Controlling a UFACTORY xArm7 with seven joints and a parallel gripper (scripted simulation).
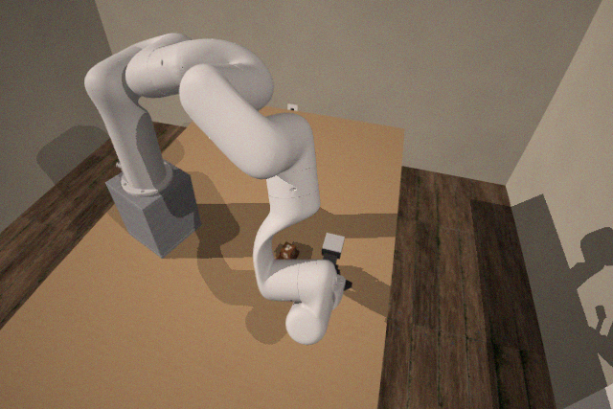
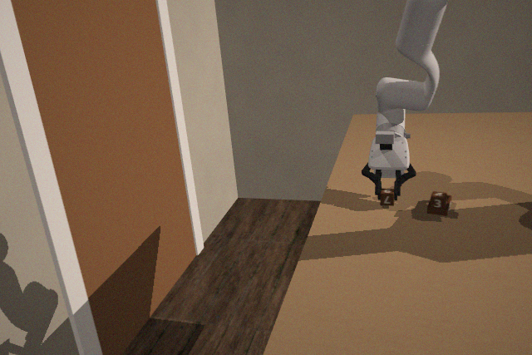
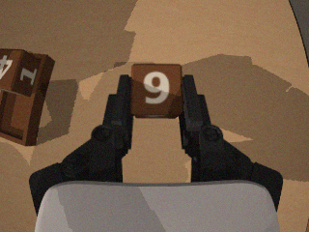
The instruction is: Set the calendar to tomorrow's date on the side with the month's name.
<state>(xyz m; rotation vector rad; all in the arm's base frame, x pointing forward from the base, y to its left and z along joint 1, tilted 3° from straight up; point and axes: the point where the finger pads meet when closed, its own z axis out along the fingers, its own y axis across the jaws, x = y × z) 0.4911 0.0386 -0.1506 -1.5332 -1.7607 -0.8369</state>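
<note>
The digit cube is 1 cm to the left of my hand and 1 cm below it. Also, from my hand: brown calendar tray 12 cm behind, 2 cm below.
</note>
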